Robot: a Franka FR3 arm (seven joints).
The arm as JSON. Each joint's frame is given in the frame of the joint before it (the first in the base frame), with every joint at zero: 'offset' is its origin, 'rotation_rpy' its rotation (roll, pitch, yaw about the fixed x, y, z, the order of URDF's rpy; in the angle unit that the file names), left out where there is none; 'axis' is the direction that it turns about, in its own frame. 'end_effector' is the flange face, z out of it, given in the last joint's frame.
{
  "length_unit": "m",
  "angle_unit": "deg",
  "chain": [
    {
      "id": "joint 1",
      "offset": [
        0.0,
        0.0,
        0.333
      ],
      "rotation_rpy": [
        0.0,
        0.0,
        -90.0
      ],
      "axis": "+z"
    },
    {
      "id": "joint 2",
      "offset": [
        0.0,
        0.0,
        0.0
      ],
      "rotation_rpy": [
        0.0,
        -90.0,
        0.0
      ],
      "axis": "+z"
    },
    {
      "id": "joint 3",
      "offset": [
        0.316,
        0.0,
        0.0
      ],
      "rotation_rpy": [
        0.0,
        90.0,
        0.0
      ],
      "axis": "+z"
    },
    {
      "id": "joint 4",
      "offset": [
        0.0,
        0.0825,
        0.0
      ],
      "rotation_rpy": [
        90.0,
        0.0,
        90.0
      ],
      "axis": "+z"
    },
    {
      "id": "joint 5",
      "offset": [
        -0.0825,
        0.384,
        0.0
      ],
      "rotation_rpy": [
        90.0,
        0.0,
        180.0
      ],
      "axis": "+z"
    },
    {
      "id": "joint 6",
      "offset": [
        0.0,
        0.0,
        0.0
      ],
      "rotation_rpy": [
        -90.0,
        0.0,
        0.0
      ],
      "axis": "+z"
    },
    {
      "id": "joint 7",
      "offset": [
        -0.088,
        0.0,
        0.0
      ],
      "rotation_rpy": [
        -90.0,
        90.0,
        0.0
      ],
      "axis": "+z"
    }
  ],
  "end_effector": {
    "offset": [
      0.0,
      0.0,
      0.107
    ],
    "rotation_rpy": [
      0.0,
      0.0,
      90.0
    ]
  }
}
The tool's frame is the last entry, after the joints.
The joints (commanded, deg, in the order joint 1, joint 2, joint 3, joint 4, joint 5, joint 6, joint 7), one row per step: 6.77 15.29 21.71 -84.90 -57.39 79.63 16.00; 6.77 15.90 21.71 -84.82 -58.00 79.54 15.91; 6.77 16.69 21.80 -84.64 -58.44 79.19 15.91; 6.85 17.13 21.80 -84.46 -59.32 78.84 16.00; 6.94 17.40 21.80 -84.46 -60.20 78.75 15.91; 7.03 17.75 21.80 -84.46 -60.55 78.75 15.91; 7.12 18.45 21.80 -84.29 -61.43 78.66 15.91; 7.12 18.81 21.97 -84.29 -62.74 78.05 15.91; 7.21 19.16 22.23 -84.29 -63.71 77.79 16.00; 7.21 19.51 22.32 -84.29 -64.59 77.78 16.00; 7.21 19.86 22.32 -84.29 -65.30 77.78 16.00; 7.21 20.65 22.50 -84.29 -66.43 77.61 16.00; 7.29 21.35 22.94 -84.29 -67.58 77.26 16.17; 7.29 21.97 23.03 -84.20 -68.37 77.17 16.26; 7.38 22.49 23.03 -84.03 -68.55 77.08 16.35
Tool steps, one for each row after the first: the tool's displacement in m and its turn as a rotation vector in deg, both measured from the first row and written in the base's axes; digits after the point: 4 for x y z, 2 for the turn. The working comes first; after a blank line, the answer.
Tool pose at each row, in the base's axes (x y z in m, rotation vector in deg; the steps are taken from these numbers as rounded here): 0.5940 0.1727 0.5532 124.32 13.13 3.52; 0.5968 0.1722 0.5482 123.73 13.41 3.09; 0.5996 0.1722 0.5418 123.28 13.60 2.32; 0.6014 0.1716 0.5398 122.43 13.43 2.21; 0.6028 0.1717 0.5384 121.57 13.63 2.28; 0.6040 0.1725 0.5352 121.22 13.89 2.13; 0.6071 0.1727 0.5304 120.42 14.15 1.96; 0.6081 0.1720 0.5287 119.07 14.03 1.75; 0.6088 0.1741 0.5266 118.15 14.24 1.90; 0.6105 0.1743 0.5244 117.35 14.44 2.03; 0.6123 0.1739 0.5218 116.69 14.58 2.04; 0.6152 0.1746 0.5152 115.62 15.02 1.77; 0.6165 0.1782 0.5098 114.56 15.46 1.76; 0.6189 0.1784 0.5051 113.87 15.65 1.67; 0.6205 0.1792 0.5009 113.72 15.79 1.42

0.0028 -0.0005 -0.0050 -0.61 0.36 0.07; 0.0056 -0.0005 -0.0114 -1.12 0.95 -0.05; 0.0074 -0.0011 -0.0134 -1.98 0.90 -0.17; 0.0088 -0.0010 -0.0148 -2.82 0.85 0.06; 0.0100 -0.0002 -0.0180 -3.17 1.03 0.21; 0.0131 0.0000 -0.0228 -3.96 1.19 0.38; 0.0141 -0.0007 -0.0245 -5.33 1.19 0.30; 0.0148 0.0014 -0.0266 -6.22 1.09 0.56; 0.0165 0.0016 -0.0288 -6.99 1.01 0.81; 0.0183 0.0012 -0.0314 -7.64 1.01 0.96; 0.0212 0.0019 -0.0380 -8.70 1.29 1.25; 0.0225 0.0055 -0.0434 -9.72 1.39 1.64; 0.0249 0.0057 -0.0481 -10.40 1.48 1.80; 0.0265 0.0065 -0.0523 -10.57 1.71 1.82
